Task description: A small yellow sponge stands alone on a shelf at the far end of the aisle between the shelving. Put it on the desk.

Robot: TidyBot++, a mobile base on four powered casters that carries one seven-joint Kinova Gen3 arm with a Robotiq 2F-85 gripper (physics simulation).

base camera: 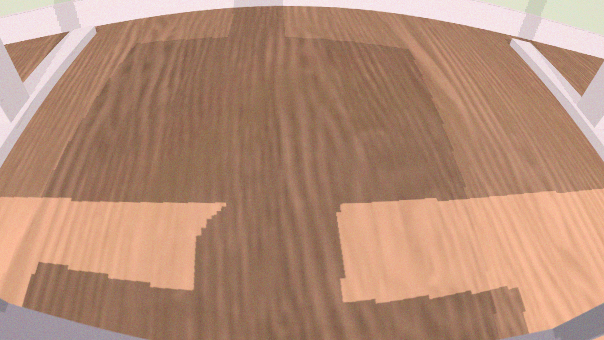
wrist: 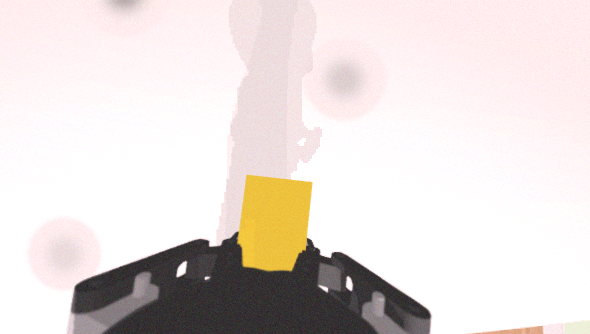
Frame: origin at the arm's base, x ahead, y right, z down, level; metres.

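Where they show: gripper, fingertip midpoint: (wrist: 273, 239).
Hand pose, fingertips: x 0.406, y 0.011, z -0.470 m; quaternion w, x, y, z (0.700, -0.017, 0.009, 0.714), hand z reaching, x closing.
Observation:
Each offset is from my fingertips to the top centre of the thing. "spot": to the spot under its first point. Level surfaces: height alone.
The small yellow sponge @[dy -0.001, dx +0.007, dz -0.049 m] (wrist: 277, 215) shows in the wrist view at the lower middle, held upright between the two black fingers. My gripper (wrist: 273, 239) is shut on it. Beyond the sponge a broad white surface @[dz +0.147 m] (wrist: 425, 190), which looks like the desk top, fills most of the wrist view. A faint shadow of the arm and gripper falls on it. The gap between the sponge and this surface is hard to judge. Neither the gripper nor the sponge shows in the base camera view.
In the base camera view, wooden floor @[dz +0.867 m] (base camera: 400, 250) carries a large dark shadow. White slanting bars (base camera: 50, 75) (base camera: 560, 85) stand at the left and right. A white band @[spot: dy +0.129, dx +0.568, dz +0.866 m] (base camera: 350, 12) runs along the top, with pale green wall (base camera: 565, 15) behind. Wood shows at the wrist view's lower right edge.

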